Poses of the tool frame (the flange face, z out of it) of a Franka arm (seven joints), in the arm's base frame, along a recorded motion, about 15 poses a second.
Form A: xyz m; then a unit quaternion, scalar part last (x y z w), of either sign.
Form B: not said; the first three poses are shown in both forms.
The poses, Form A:
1: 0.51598 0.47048 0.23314 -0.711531 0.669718 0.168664 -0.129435
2: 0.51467 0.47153 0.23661 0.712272 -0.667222 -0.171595 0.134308
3: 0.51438 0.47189 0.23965 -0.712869 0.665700 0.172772 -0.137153
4: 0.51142 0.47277 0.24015 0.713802 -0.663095 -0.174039 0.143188
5: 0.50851 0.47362 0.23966 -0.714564 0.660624 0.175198 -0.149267
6: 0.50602 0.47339 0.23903 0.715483 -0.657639 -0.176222 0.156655
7: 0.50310 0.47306 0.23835 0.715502 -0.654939 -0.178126 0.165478
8: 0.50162 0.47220 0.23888 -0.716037 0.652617 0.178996 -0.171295
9: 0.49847 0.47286 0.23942 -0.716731 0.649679 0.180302 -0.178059
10: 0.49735 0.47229 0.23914 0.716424 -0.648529 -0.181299 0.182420
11: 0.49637 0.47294 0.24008 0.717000 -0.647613 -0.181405 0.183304
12: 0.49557 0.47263 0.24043 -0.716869 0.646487 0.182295 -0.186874
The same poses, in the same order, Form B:
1: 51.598 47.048 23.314 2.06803 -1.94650 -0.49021
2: 51.467 47.153 23.661 2.06447 -1.93389 -0.49735
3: 51.438 47.189 23.965 2.06288 -1.92638 -0.49996
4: 51.142 47.277 24.015 2.05857 -1.91233 -0.50192
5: 50.851 47.362 23.966 2.05375 -1.89872 -0.50354
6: 50.602 47.339 23.903 2.04795 -1.88238 -0.50440
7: 50.310 47.306 23.835 2.03802 -1.86551 -0.50737
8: 50.162 47.220 23.888 2.03302 -1.85296 -0.50822
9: 49.847 47.286 23.942 2.02747 -1.83779 -0.51003
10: 49.735 47.229 23.914 2.02178 -1.83018 -0.51163
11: 49.637 47.294 24.008 2.02244 -1.82672 -0.51169
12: 49.557 47.263 24.043 2.01815 -1.82001 -0.51320
